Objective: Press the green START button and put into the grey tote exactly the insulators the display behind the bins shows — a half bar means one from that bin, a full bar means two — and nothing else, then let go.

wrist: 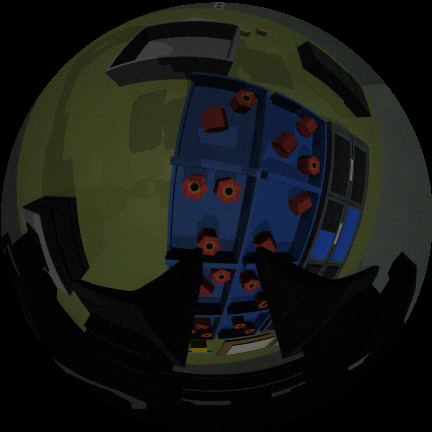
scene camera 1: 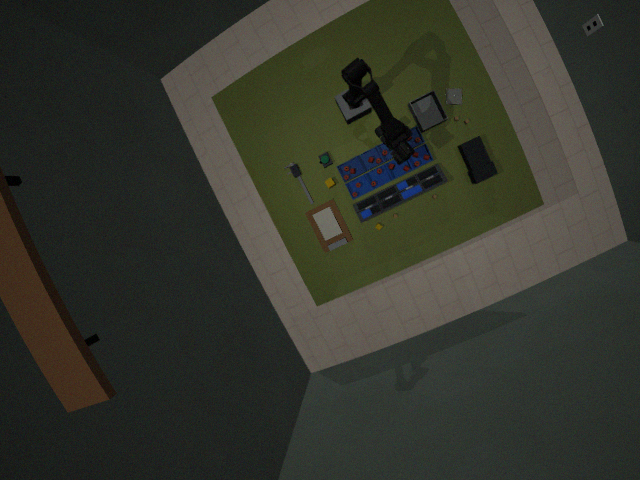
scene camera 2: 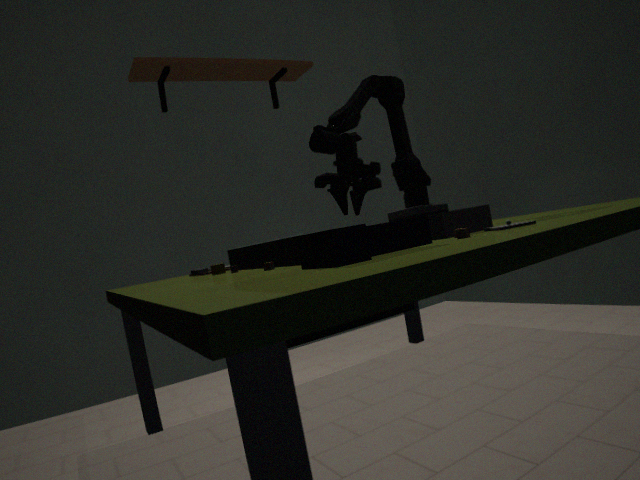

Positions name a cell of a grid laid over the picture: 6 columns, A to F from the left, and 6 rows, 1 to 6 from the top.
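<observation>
A dark display (scene camera 2: C4) is part of the scene, together with a dark box (scene camera 2: D4), which appears in the wrist view (wrist: E1) and in scene camera 1 (scene camera 1: E3) as well. There is also a grey tote (scene camera 2: E3); scene camera 1 (scene camera 1: E2) and the wrist view (wrist: C1) show the tote too. The gripper (scene camera 2: D3) is visible here, and the wrist view (wrist: D4) likewise shows the gripper.
</observation>
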